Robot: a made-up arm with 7 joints. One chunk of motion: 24 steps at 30 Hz.
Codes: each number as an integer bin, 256 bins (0 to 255) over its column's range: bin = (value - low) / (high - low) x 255, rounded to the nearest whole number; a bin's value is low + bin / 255 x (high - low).
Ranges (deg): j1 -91.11..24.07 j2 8.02..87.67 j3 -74.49..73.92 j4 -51..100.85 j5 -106.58..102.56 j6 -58.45..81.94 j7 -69.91..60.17
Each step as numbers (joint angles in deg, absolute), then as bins.
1 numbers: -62.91 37.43 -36.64 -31.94 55.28 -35.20 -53.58
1 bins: 62 94 65 32 197 42 32
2 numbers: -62.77 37.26 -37.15 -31.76 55.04 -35.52 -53.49
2 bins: 63 94 64 32 197 42 32
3 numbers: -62.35 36.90 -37.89 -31.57 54.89 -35.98 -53.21
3 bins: 64 92 63 33 197 41 33
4 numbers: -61.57 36.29 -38.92 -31.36 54.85 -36.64 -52.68
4 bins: 65 91 61 33 197 40 34
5 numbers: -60.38 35.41 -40.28 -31.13 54.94 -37.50 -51.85
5 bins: 68 88 59 33 197 38 35
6 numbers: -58.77 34.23 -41.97 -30.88 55.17 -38.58 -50.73
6 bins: 72 84 56 34 197 36 38
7 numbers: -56.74 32.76 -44.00 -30.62 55.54 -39.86 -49.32
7 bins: 76 79 52 34 198 34 40
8 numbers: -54.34 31.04 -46.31 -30.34 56.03 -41.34 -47.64
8 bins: 81 74 48 35 198 31 44
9 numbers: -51.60 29.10 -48.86 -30.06 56.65 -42.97 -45.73
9 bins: 87 67 44 35 199 28 47
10 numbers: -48.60 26.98 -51.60 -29.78 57.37 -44.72 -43.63
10 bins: 94 61 39 36 200 25 52
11 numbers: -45.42 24.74 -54.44 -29.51 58.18 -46.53 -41.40
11 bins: 101 54 34 36 201 22 56
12 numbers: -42.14 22.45 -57.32 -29.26 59.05 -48.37 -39.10
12 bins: 108 46 30 37 202 18 60
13 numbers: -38.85 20.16 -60.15 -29.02 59.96 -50.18 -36.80
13 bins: 116 39 25 37 203 15 65
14 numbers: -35.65 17.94 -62.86 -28.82 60.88 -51.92 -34.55
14 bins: 123 32 20 37 204 12 69
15 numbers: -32.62 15.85 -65.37 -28.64 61.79 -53.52 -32.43
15 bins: 129 25 16 38 205 9 73
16 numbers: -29.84 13.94 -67.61 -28.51 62.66 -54.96 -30.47
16 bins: 136 19 12 38 206 6 77
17 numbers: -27.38 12.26 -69.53 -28.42 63.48 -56.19 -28.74
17 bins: 141 14 9 38 207 4 81
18 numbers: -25.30 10.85 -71.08 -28.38 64.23 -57.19 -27.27
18 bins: 146 9 6 38 208 2 84
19 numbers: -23.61 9.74 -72.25 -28.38 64.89 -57.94 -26.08
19 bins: 149 6 4 38 209 1 86
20 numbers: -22.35 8.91 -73.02 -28.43 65.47 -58.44 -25.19
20 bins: 152 3 3 38 210 0 88
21 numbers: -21.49 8.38 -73.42 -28.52 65.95 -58.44 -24.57
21 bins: 154 1 2 38 210 0 89
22 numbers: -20.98 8.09 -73.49 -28.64 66.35 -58.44 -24.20
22 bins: 155 0 2 38 211 0 90
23 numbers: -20.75 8.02 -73.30 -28.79 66.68 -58.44 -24.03
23 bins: 156 0 2 37 211 0 90
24 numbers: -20.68 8.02 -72.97 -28.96 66.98 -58.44 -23.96
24 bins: 156 0 3 37 212 0 90
